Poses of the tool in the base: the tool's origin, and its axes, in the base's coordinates. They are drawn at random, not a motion.
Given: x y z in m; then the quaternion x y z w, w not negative.
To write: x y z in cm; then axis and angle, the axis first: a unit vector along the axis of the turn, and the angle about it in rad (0 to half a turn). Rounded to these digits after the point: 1 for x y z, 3 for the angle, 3 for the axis.
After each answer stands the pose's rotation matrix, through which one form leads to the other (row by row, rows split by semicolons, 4 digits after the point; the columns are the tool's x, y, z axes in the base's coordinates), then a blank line. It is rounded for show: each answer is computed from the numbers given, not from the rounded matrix.
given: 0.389, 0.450, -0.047, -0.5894, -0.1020, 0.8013, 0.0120
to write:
38.9, 45.0, -4.7, -0.589, -0.102, 0.801, 3.118
-0.3049 0.1010 -0.9470; 0.1395 -0.9789 -0.1493; -0.9421 -0.1776 0.2844

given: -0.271, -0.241, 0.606, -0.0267, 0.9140, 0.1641, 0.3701
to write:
-27.1, -24.1, 60.6, -0.029, 0.984, 0.177, 2.383
-0.7246 -0.1703 0.6678; 0.0727 0.9447 0.3197; -0.6853 0.2802 -0.6722

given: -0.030, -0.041, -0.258, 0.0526, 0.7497, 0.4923, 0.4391
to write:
-3.0, -4.1, -25.8, 0.059, 0.834, 0.548, 2.232
-0.6088 -0.3535 0.7102; 0.5112 0.5097 0.6920; -0.6066 0.7844 -0.1297

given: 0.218, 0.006, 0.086, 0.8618, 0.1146, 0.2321, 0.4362
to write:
21.8, 0.6, 8.6, 0.958, 0.127, 0.258, 2.239
0.8660 -0.0050 0.5000; 0.4000 -0.5932 -0.6987; 0.3001 0.8051 -0.5117

